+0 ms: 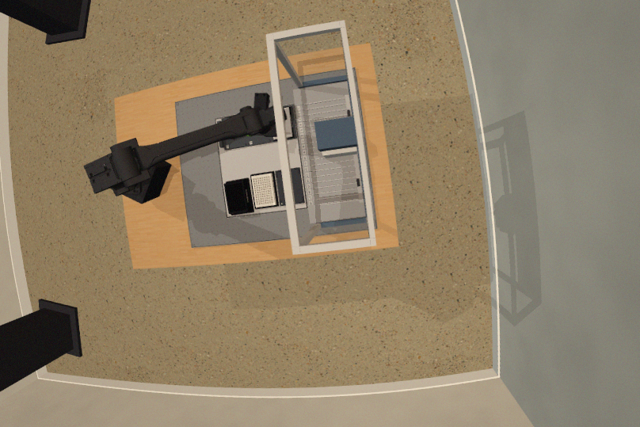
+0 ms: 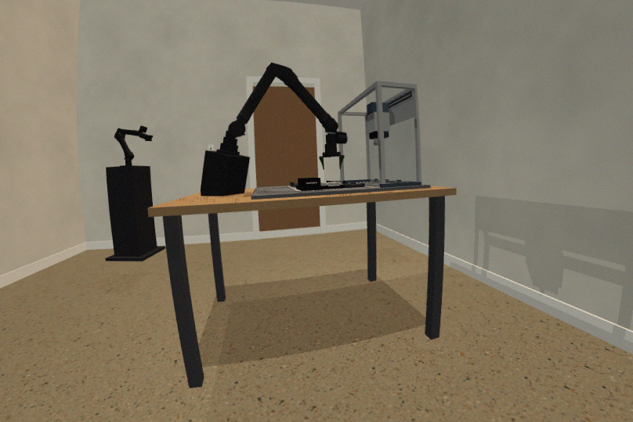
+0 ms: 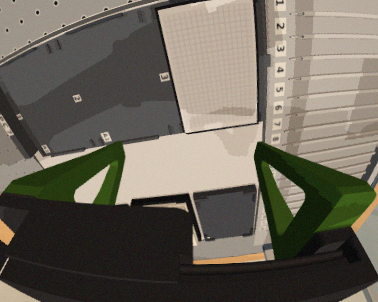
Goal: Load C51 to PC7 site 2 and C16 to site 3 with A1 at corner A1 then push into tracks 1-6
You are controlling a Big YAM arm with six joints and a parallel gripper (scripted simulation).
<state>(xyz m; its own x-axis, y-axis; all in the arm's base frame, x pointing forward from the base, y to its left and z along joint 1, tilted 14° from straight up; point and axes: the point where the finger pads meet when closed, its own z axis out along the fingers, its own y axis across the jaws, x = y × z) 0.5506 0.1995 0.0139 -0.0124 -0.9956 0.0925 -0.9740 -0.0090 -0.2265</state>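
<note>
My gripper is now 14 cm past the black nest, 26 cm to the left of it and 10 cm above it. Also, from my hand: dark carrier PC7: 8 cm behind, 2 cm to the left, 8 cm below; nest S3: 6 cm ahead, 21 cm to the right, 10 cm below; white 96-well plate C15: 4 cm behind, 23 cm to the right, 8 cm below.
</note>
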